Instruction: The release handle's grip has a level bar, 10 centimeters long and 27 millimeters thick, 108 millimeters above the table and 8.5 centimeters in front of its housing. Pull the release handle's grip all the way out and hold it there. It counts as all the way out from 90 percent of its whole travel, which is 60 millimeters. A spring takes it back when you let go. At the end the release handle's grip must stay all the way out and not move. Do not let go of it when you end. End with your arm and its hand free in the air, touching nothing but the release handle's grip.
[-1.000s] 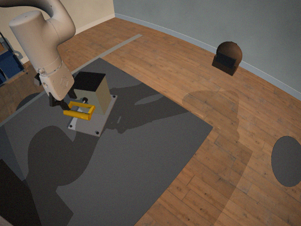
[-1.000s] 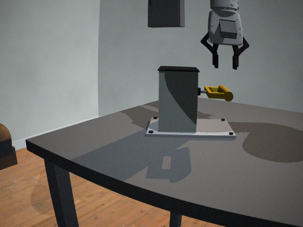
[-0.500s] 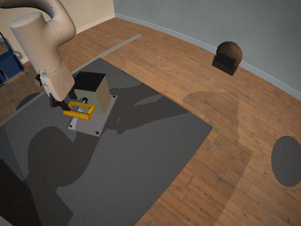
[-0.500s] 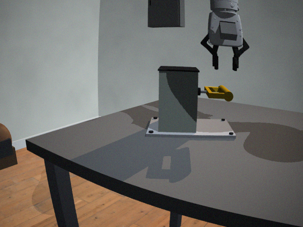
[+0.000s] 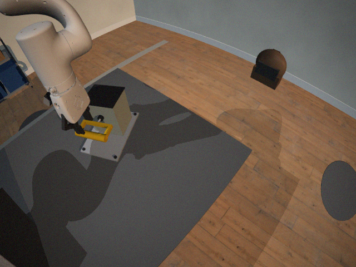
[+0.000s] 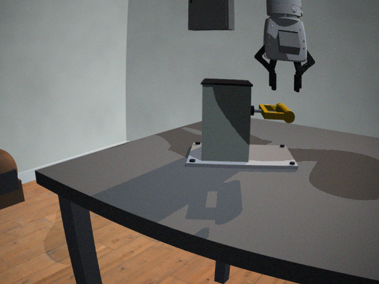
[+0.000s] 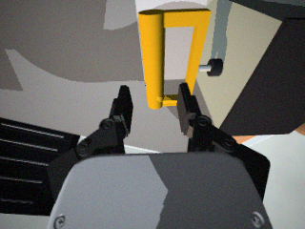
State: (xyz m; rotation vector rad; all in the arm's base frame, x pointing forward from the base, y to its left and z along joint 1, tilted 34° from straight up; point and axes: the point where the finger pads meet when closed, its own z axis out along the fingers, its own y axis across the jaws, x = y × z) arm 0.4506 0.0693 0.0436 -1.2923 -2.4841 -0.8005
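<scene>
My gripper is now 17 cm above the grey base plate, 8 cm short of it and 6 cm to the right of it.
</scene>
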